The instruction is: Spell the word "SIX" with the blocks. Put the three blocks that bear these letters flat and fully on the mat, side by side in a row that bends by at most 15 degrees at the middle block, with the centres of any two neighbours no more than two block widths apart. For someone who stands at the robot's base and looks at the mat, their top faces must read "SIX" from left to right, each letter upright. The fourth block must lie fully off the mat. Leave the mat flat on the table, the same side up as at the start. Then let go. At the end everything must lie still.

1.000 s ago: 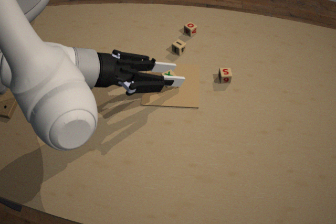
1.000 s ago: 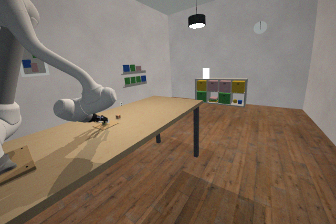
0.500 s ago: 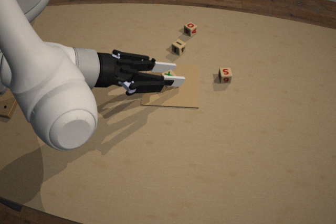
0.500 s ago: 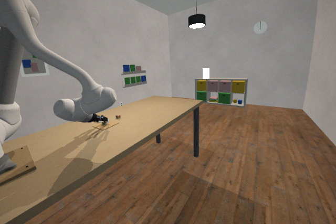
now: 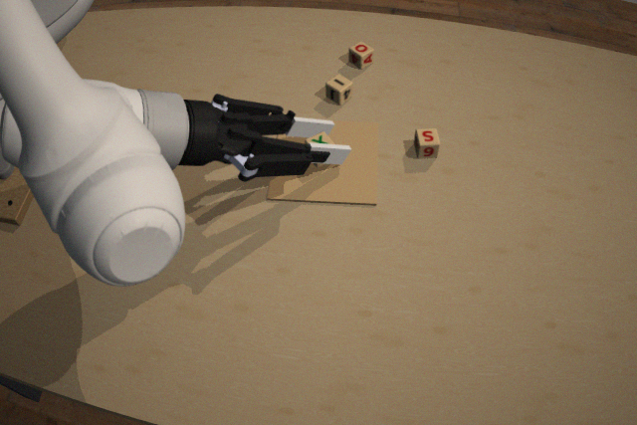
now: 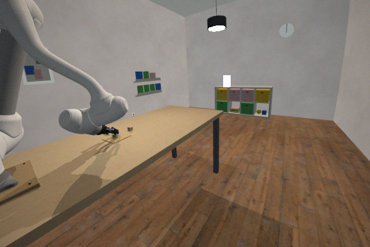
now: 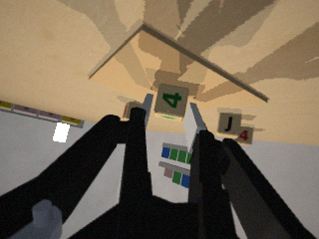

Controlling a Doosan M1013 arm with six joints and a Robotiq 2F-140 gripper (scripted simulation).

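Right now the letter block is 2 cm below my hand. Also, from my hand: tan mat: 3 cm below, 1 cm ahead; I block: 12 cm to the left, 3 cm ahead, 2 cm below; S block: 15 cm ahead, 2 cm below, 1 cm to the left.
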